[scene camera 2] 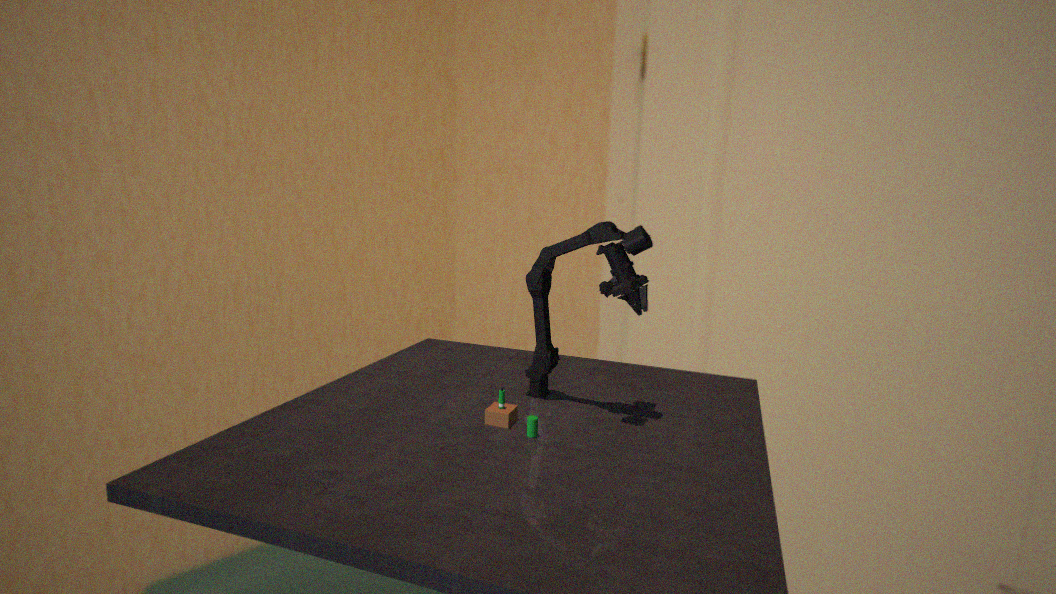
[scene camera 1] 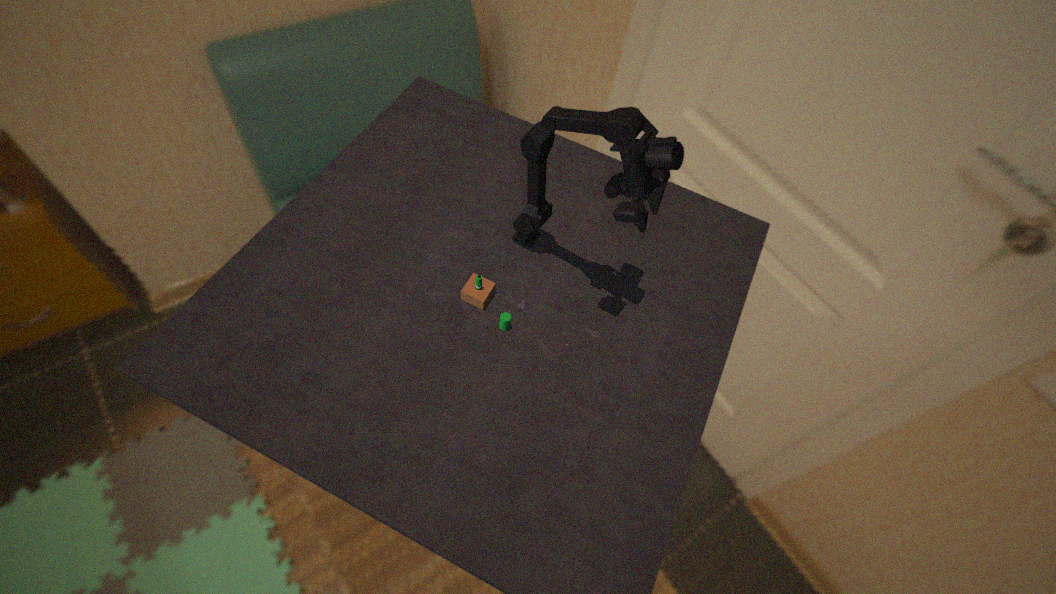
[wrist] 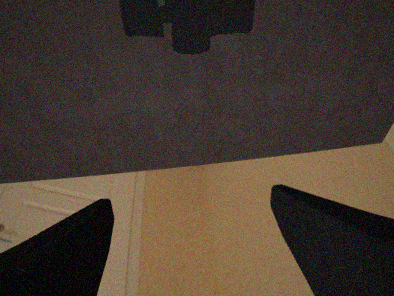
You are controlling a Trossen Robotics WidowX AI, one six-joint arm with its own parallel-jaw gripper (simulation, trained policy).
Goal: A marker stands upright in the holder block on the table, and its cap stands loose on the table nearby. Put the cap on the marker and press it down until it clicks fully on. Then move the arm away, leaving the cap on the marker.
Path:
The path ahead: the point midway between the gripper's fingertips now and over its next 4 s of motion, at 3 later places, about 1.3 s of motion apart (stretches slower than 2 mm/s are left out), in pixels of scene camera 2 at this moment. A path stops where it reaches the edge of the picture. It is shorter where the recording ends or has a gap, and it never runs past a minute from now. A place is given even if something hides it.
My gripper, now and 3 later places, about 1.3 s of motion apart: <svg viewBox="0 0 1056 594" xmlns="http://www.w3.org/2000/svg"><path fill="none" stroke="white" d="M643 313L637 338L610 362L567 383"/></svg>

